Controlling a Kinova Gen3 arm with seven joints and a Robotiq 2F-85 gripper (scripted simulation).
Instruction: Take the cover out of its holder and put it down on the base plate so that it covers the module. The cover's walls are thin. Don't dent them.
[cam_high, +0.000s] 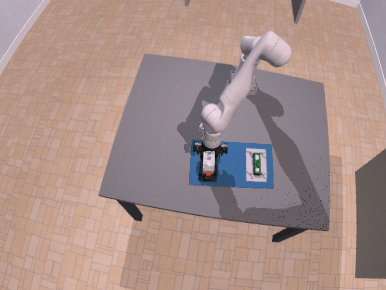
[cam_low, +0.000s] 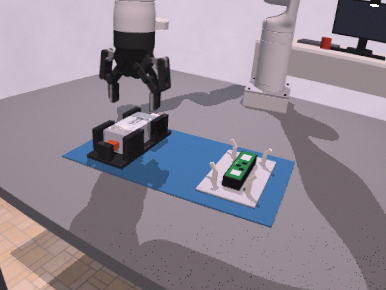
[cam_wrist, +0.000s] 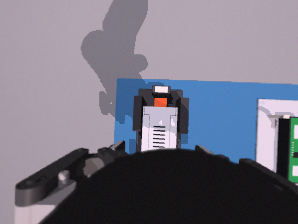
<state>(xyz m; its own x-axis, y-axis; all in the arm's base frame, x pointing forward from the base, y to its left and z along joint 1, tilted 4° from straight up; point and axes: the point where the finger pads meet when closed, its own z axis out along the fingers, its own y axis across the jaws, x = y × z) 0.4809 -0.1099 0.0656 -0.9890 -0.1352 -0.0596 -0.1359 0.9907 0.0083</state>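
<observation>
My gripper is now 6 cm above the light grey cover.
</observation>
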